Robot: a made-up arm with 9 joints.
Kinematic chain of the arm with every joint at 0, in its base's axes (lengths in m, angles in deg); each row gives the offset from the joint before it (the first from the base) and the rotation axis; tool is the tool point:
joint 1: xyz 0 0 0.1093 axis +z
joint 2: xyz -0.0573 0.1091 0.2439 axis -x
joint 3: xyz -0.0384 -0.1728 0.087 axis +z
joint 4: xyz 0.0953 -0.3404 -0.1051 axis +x
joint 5: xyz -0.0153 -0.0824 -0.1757 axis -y
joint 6: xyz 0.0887 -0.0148 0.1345 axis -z
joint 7: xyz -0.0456 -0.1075 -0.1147 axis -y
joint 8: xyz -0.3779 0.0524 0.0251 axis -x
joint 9: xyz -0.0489 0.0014 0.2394 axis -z
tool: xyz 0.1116 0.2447 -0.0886
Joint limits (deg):
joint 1: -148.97..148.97
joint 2: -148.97..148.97
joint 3: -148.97..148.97
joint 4: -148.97..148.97
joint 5: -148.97..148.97
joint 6: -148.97..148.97
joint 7: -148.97..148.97
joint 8: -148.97..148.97
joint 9: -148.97..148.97
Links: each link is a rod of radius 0.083 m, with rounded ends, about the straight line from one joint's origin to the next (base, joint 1, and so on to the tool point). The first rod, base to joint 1, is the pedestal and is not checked.
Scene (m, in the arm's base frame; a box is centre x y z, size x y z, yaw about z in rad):
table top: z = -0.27
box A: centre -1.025 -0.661 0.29 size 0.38 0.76 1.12 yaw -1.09
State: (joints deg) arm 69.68 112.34 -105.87 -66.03 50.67 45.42 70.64 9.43 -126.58
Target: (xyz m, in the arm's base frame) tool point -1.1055 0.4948 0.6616
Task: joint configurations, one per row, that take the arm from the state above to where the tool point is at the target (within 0.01 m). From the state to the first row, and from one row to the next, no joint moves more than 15 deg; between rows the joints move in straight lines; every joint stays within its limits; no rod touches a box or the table.
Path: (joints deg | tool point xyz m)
1: 56.89 105.59 -93.94 -51.50 49.53 40.70 71.70 5.15 -127.72 | -0.2591 -1.0265 0.9278
2: 44.11 98.84 -82.00 -36.97 48.39 35.99 72.77 0.86 -128.87 | -0.2564 -0.9225 1.0359
3: 31.32 92.08 -70.07 -22.45 47.26 31.27 73.83 -3.42 -130.01 | -0.1917 -0.8609 1.0535
4: 18.54 85.33 -58.14 -7.92 46.12 26.55 74.89 -7.70 -131.15 | -0.1156 -0.8486 0.9730
5: 5.75 78.58 -46.20 6.61 44.98 21.84 75.95 -11.99 -132.30 | -0.0707 -0.8586 0.8037
6: 11.57 84.42 -53.83 -7.37 55.62 24.93 77.33 -10.73 -130.07 | -0.1188 -0.7734 1.0968
7: 17.39 90.27 -61.45 -21.36 66.25 28.02 78.72 -9.46 -127.84 | -0.2315 -0.6142 1.3102
8: 23.21 96.11 -69.07 -35.34 76.89 31.11 80.10 -8.20 -125.61 | -0.3835 -0.4289 1.4142
9: 29.03 101.96 -76.69 -49.33 87.52 34.20 81.48 -6.94 -123.38 | -0.5370 -0.2614 1.4121
10: 34.86 107.80 -84.31 -63.31 98.16 37.29 82.86 -5.67 -121.14 | -0.6557 -0.1404 1.3337
11: 33.18 121.52 -87.30 -70.47 92.05 38.32 93.43 -1.99 -123.26 | -0.8760 0.1151 1.2006
12: 31.51 135.25 -90.28 -77.64 85.95 39.36 104.00 1.69 -125.37 | -1.0314 0.3371 0.9657
13: 29.83 148.97 -93.27 -84.80 79.84 40.39 114.58 5.37 -127.48 | -1.1055 0.4947 0.6616

